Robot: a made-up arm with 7 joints.
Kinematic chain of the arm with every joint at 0, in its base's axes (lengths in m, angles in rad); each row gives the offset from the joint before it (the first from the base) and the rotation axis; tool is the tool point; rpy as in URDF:
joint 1: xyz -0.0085 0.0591 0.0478 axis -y
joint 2: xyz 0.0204 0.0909 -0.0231 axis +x
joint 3: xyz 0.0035 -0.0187 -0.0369 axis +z
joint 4: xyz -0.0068 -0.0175 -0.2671 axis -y
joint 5: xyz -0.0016 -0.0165 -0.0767 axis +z
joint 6: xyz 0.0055 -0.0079 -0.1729 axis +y
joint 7: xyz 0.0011 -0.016 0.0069 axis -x
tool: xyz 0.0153 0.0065 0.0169 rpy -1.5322 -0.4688 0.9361
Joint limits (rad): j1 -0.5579..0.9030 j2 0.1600..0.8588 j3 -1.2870..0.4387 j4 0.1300..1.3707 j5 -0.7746..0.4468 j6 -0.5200..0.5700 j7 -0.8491..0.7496
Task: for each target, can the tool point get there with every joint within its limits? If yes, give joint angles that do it. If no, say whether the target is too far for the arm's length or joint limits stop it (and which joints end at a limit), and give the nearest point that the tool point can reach.
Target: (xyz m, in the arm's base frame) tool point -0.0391 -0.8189 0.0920
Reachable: no: too far | nearest point -0.1724 -0.0563 -0.2896 | short by 0.863 m
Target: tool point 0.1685 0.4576 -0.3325
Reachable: yes | joints -0.0091 0.7875 0.2133 0.7375 -0.5694 -0.4125 0.5901
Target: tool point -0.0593 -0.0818 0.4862
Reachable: no: joint limits stop it (at a limit: joint 1, joint 2, joint 4, joint 5, joint 6, joint 7) | nearest point 0.4136 0.0677 0.0149 | short by 0.684 m
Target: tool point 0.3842 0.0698 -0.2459
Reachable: yes | joints 0.7522 0.2808 -1.0099 0.9351 0.1782 0.0594 0.0499
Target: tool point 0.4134 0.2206 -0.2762
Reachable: yes | joints 0.5801 0.2974 -0.0718 0.6146 0.2070 0.4526 0.1002
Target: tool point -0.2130 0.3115 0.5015
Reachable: no: joint limits stop it (at a limit: joint 1, joint 2, joint 3, joint 4, joint 5, joint 6) | nearest point 0.2989 0.4218 0.1247 | short by 0.645 m
